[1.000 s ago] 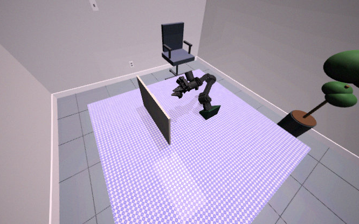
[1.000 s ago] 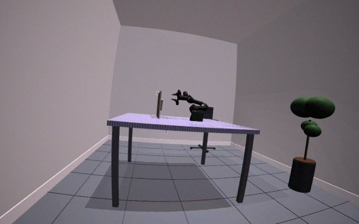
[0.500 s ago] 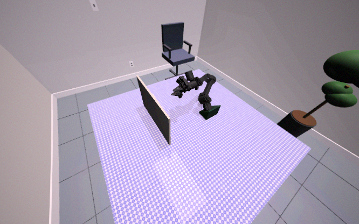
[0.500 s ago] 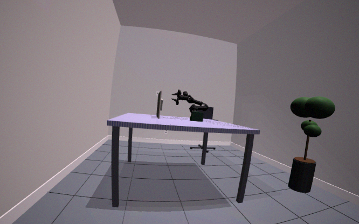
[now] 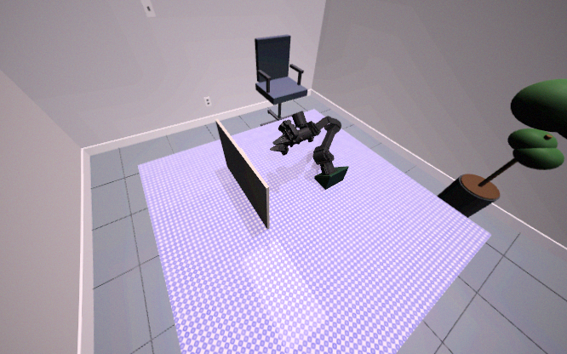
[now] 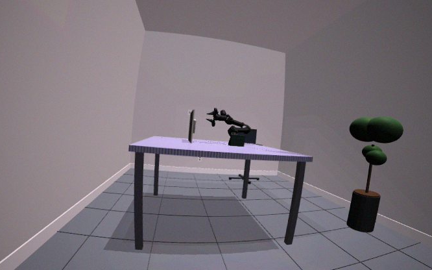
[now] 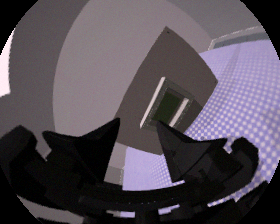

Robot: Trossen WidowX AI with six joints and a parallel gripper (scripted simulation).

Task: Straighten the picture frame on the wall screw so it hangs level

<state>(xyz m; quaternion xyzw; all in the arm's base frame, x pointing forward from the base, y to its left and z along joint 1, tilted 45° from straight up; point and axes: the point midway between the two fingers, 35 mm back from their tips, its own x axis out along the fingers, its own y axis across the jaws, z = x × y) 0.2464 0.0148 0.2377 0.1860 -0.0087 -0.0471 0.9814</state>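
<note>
Right now my gripper tip is 13 cm short of the picture frame, 3 cm to the left of it and 11 cm above it. The rest, counted from my gripper tip: wall panel: 14 cm ahead, 3 cm to the right, 11 cm below.
</note>
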